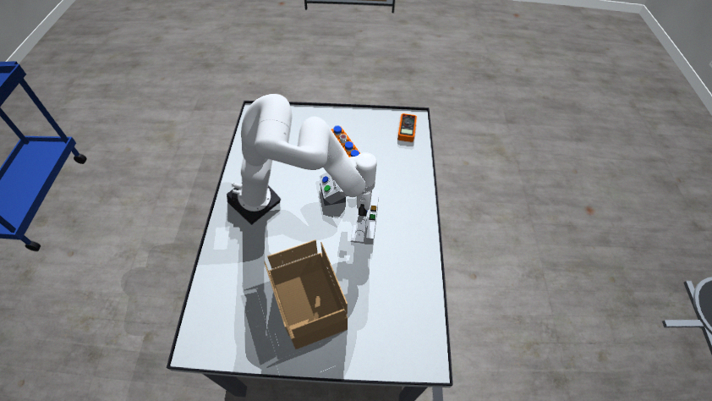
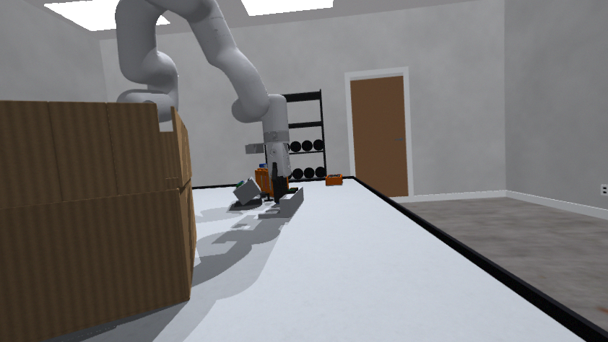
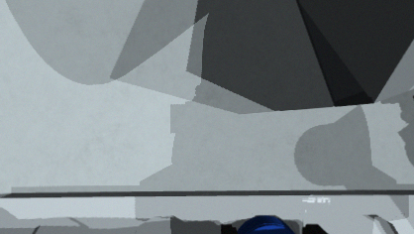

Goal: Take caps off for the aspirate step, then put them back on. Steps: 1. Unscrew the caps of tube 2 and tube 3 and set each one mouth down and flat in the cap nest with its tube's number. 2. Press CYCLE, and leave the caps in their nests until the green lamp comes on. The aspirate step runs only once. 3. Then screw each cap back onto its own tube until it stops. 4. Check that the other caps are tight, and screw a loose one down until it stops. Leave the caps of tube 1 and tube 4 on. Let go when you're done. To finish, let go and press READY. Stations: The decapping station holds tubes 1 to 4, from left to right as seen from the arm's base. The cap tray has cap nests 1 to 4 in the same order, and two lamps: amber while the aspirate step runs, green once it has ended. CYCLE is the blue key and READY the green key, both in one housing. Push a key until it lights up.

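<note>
My hand is 20 mm above the blue cap. Round my hand: green key (150 mm behind, 50 mm to the left, 30 mm above); blue key (160 mm behind, 100 mm to the left, 30 mm above); grey key housing (140 mm behind, 80 mm to the left, 20 mm above).
</note>
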